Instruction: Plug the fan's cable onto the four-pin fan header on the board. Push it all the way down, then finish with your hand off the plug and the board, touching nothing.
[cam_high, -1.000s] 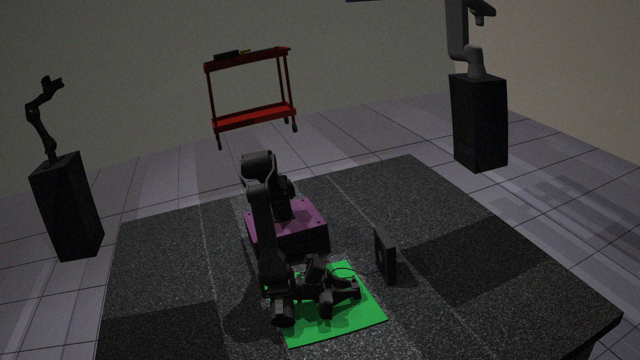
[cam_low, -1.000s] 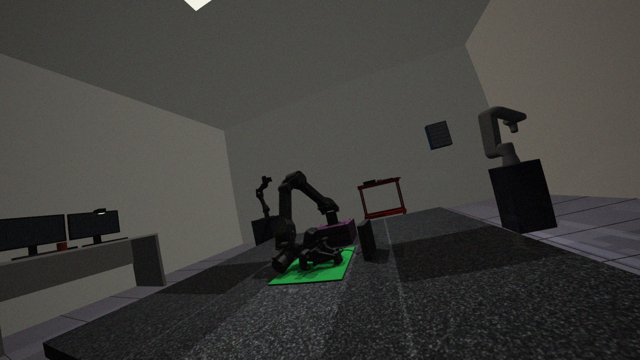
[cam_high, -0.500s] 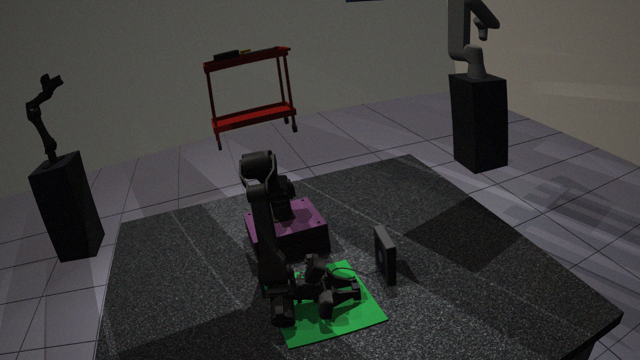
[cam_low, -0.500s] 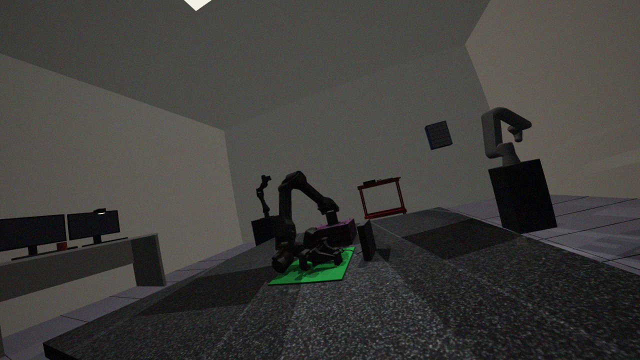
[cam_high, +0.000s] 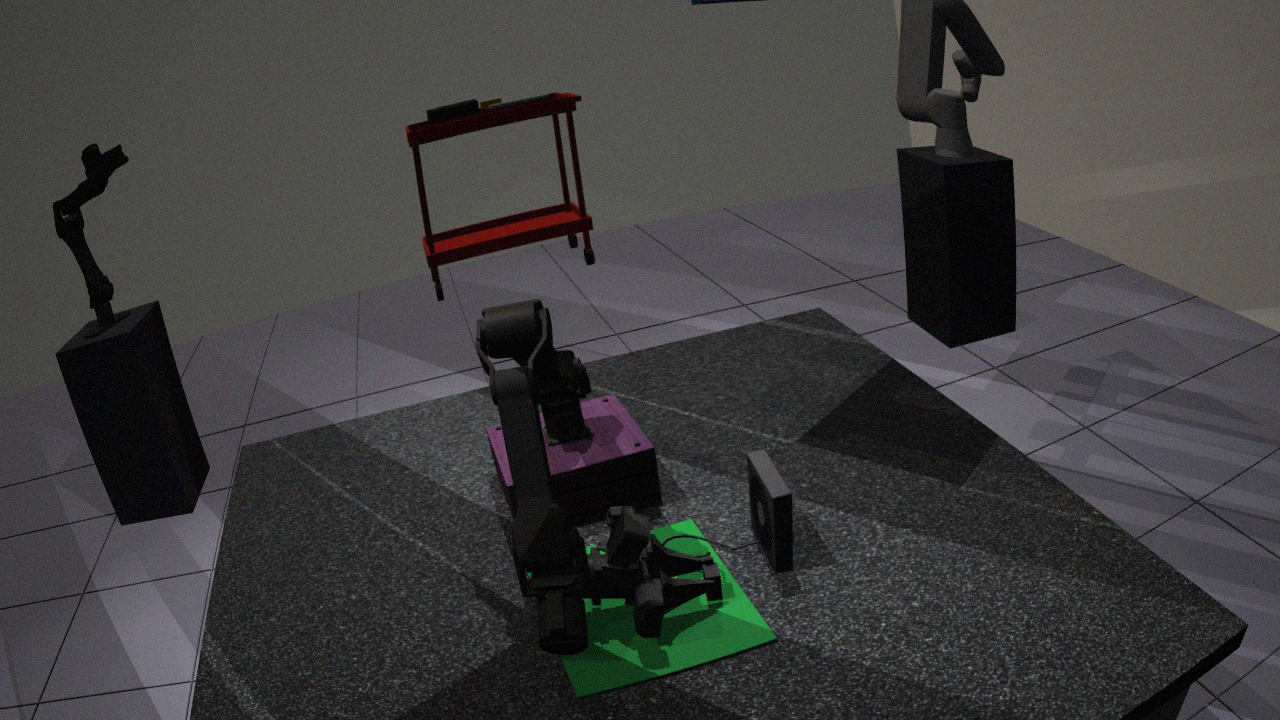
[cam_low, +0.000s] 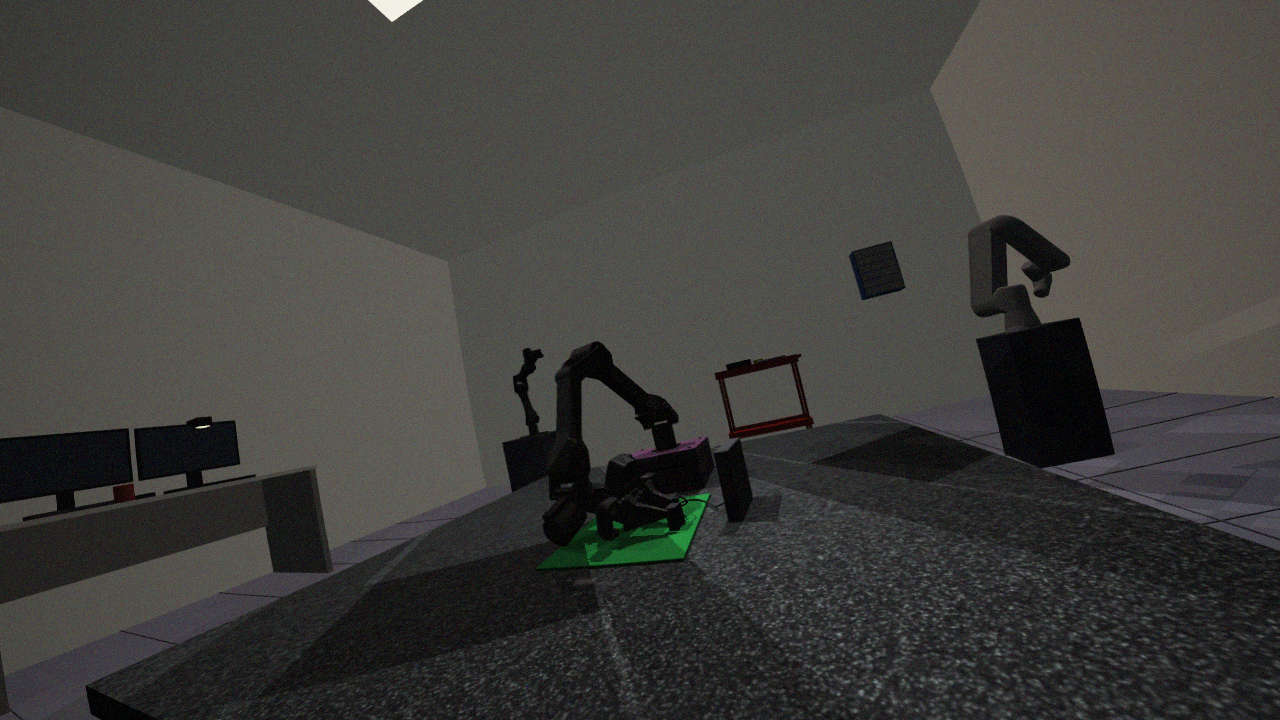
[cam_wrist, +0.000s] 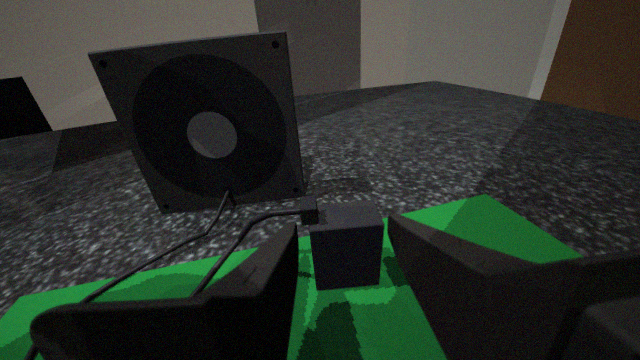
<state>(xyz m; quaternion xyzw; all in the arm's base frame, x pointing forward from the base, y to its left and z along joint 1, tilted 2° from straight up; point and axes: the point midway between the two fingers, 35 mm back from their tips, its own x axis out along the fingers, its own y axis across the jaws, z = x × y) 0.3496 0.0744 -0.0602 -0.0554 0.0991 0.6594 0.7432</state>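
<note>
Right now the dark fan plug is 1 cm below my gripper tip. Also, from my gripper tip: white four-pin header: 7 cm behind, 4 cm to the right, 4 cm below; then black fan: 7 cm behind, 9 cm to the left, 2 cm above; then green board: 2 cm behind, 9 cm to the right, 5 cm below.
</note>
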